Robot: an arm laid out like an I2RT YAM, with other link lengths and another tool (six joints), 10 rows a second.
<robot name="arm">
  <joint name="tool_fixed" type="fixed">
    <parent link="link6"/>
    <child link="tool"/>
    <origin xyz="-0.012 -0.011 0.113" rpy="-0.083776 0 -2.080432"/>
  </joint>
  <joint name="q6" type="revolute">
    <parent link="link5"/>
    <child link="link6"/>
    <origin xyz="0.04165 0 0.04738" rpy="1.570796 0 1.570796"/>
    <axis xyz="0 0 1"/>
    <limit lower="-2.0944" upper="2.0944"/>
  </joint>
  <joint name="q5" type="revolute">
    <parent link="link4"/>
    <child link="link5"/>
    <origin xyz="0.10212 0.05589 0.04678" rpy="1.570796 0 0"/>
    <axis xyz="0 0 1"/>
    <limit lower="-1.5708" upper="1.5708"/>
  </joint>
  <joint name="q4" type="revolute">
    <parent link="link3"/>
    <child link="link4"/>
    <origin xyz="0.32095 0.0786 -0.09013"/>
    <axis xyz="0 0 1"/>
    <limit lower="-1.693" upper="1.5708"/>
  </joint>
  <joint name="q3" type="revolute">
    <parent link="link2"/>
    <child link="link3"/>
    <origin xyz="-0.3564 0 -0.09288" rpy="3.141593 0 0"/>
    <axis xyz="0 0 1"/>
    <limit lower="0" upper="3.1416"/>
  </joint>
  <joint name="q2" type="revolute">
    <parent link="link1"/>
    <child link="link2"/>
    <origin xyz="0.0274 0.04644 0.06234" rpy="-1.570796 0 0"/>
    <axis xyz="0 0 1"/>
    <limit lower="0" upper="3.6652"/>
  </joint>
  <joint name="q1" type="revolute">
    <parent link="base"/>
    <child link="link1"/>
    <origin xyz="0 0 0.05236"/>
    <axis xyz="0 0 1"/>
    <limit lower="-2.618" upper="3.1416"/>
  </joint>
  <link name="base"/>
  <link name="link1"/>
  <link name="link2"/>
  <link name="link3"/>
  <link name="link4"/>
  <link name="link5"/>
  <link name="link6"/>
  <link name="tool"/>
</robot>
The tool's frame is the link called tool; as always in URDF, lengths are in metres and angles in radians.
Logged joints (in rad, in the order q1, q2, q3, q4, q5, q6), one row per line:
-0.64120, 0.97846, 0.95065, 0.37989, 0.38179, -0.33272
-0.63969, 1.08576, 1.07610, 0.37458, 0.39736, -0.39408
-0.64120, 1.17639, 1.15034, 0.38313, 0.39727, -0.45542
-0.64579, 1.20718, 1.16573, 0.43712, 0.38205, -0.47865
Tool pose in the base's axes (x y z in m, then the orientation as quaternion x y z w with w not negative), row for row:
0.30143, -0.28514, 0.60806, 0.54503, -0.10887, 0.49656, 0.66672
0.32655, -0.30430, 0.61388, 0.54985, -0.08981, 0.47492, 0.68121
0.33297, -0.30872, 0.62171, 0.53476, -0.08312, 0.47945, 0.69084
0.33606, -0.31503, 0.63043, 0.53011, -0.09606, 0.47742, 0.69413
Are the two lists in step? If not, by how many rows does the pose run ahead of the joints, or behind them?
The pose runs 1 row ahead of the joints: the pose in row i belongs to the joints in row i + 1.
